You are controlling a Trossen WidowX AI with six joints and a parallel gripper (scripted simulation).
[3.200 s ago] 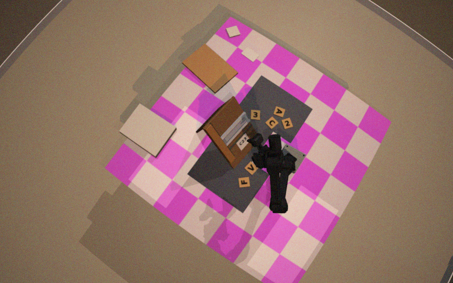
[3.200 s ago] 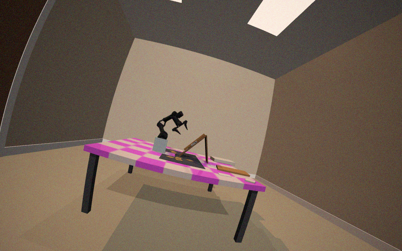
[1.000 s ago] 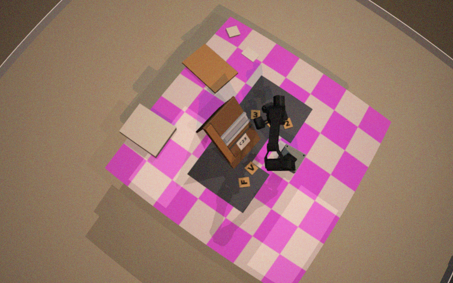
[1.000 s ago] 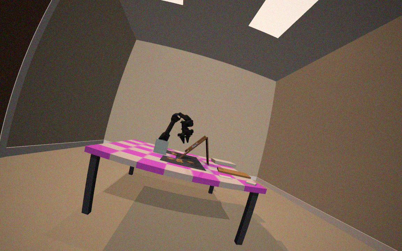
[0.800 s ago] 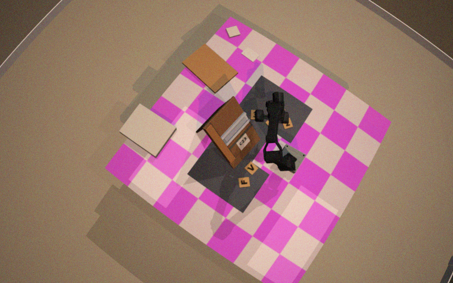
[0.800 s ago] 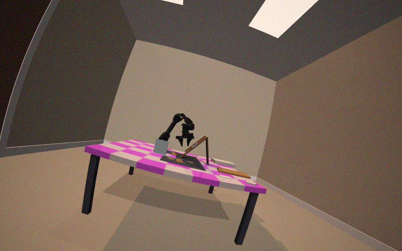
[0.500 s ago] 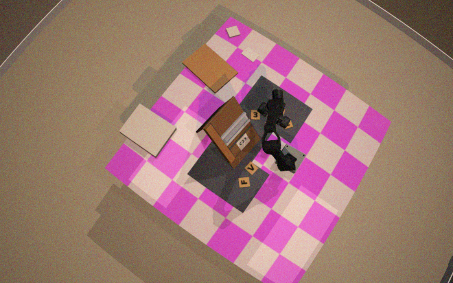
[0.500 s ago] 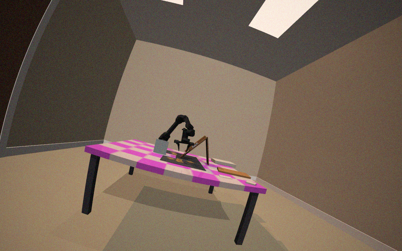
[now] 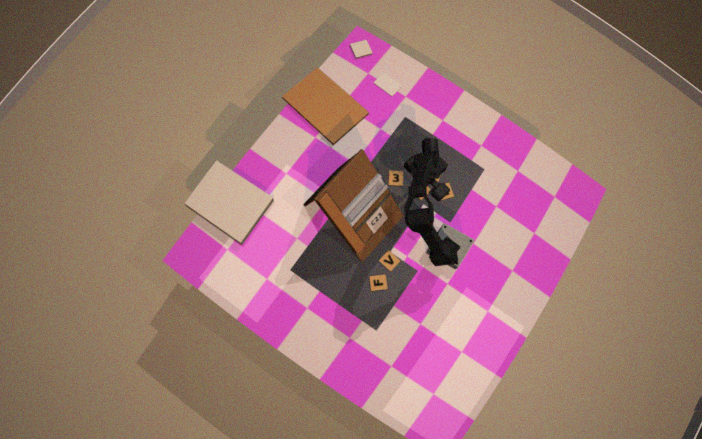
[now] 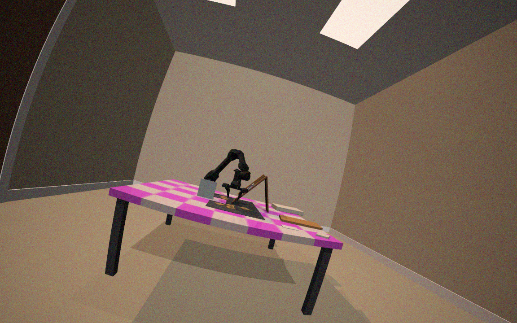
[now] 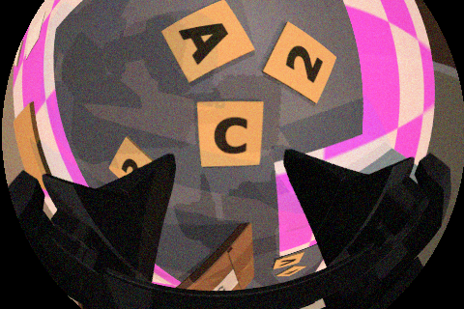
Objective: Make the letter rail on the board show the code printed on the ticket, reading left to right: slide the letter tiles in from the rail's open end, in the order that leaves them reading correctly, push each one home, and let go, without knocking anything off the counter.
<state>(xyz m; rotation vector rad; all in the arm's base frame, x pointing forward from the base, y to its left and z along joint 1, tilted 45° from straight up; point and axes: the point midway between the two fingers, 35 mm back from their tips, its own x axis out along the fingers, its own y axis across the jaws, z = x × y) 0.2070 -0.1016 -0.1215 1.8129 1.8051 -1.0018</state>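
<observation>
Now: the c tile 5 cm below my gripper tip. Also, from my gripper tip: 2 tile (8 cm behind, 5 cm to the right, 5 cm below); white ticket (7 cm ahead, 22 cm to the left, 2 cm above); 3 tile (11 cm ahead, 2 cm to the left, 5 cm below).
</observation>
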